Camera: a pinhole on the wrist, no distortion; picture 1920 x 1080 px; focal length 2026.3 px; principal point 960.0 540.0 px. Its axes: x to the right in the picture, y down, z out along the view. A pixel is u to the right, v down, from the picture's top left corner.
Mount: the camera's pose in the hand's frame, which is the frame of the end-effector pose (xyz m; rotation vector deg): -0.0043 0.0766 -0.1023 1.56 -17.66 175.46
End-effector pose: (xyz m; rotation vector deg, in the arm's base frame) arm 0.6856 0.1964 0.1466 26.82 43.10 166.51
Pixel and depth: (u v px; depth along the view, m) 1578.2 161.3 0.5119
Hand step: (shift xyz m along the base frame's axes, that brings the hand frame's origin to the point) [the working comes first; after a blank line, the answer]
In the camera's frame: 0.1562 -0.0957 0.5119

0.2734 0.0991 0.3485
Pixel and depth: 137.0 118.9 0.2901
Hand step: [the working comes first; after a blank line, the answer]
In the camera's frame: -0.1178 -0.0603 0.2901

-0.0546 0.0469 0.2254
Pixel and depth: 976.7 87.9 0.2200
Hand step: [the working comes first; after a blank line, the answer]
In the camera's frame: 0.0018 -0.0491 0.2200

0.0379 -0.0144 0.1415
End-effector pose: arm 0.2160 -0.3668 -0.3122 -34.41 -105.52 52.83
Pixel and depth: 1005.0 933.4 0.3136
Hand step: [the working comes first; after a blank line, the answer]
In the camera's frame: 0.0070 0.0609 0.3136

-0.1705 -0.0999 -0.0198
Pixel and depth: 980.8 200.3 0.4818
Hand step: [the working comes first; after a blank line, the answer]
In the camera's frame: 0.0049 -0.0808 0.4818

-0.3498 -0.0926 -0.1470
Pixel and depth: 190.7 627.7 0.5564
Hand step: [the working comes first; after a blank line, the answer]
In the camera's frame: -0.2112 0.0241 0.5564

-0.4824 -0.0325 0.0582
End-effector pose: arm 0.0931 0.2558 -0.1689 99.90 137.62 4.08
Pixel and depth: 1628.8 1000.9 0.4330
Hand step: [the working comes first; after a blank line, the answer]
In the camera's frame: 0.1429 0.0985 0.4330

0.0042 -0.1903 -0.2980
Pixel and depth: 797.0 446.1 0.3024
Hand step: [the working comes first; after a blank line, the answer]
In the camera's frame: -0.0243 -0.0140 0.3024

0.0522 0.0197 -0.1918
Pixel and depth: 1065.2 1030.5 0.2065
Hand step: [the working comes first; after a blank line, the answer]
In the camera's frame: 0.0107 0.0500 0.2065

0.0078 -0.0248 -0.0889
